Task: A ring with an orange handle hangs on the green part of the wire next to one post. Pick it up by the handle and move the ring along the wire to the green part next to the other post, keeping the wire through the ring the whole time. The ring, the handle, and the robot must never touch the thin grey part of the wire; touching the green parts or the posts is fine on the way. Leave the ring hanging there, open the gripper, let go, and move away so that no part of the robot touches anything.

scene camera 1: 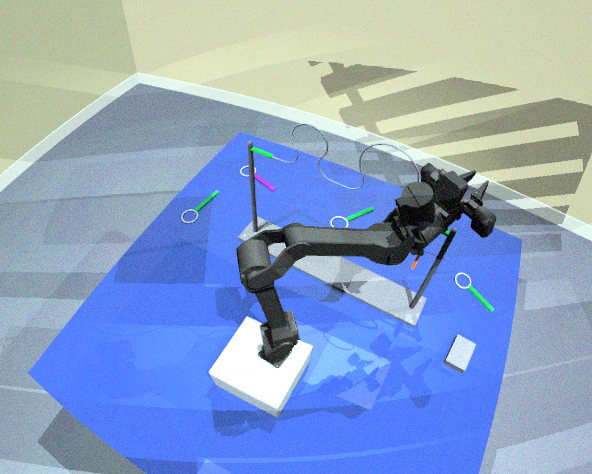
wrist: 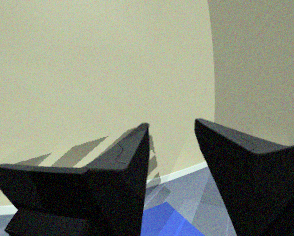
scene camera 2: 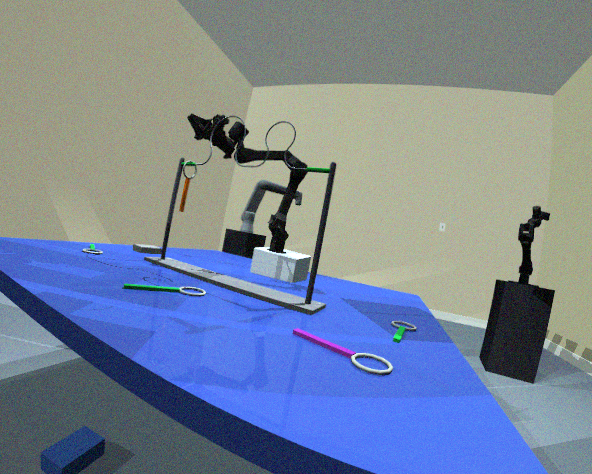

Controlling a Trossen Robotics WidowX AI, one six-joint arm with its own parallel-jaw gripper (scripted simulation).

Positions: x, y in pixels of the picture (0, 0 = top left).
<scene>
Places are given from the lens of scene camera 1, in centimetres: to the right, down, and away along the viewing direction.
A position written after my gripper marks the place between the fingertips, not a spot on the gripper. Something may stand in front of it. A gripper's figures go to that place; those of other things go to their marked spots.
my gripper [scene camera 1: 481, 176]: 38, -12, 71
grey block [scene camera 1: 459, 355]: 48, 35, 100
</scene>
